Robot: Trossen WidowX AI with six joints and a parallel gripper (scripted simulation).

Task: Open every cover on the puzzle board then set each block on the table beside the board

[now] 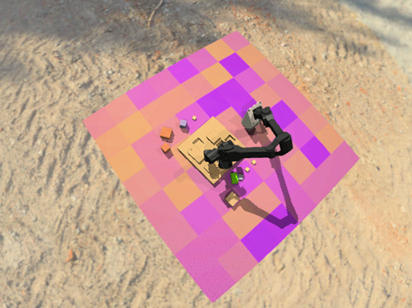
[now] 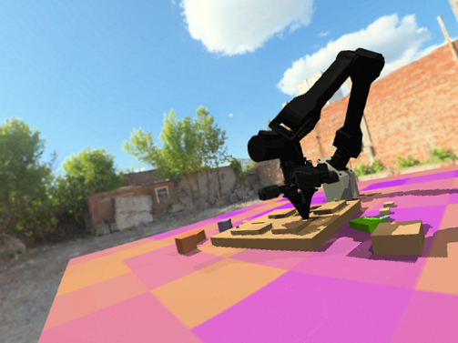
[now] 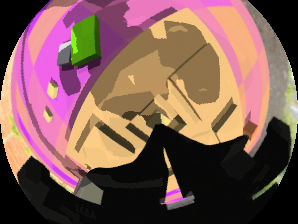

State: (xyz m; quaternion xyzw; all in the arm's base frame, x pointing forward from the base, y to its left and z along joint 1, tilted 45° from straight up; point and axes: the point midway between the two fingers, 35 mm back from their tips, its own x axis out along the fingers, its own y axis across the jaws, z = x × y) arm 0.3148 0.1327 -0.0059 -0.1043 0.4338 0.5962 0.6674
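Right now the tan puzzle board is 50 mm to the right of my gripper tip. From my gripper tip the other things lie so: green block (140 mm to the left, 10 mm below, 10 mm behind); then greyish-purple block (290 mm to the right, 60 mm ahead); then tan block (230 mm to the left, 70 mm ahead, 10 mm below).
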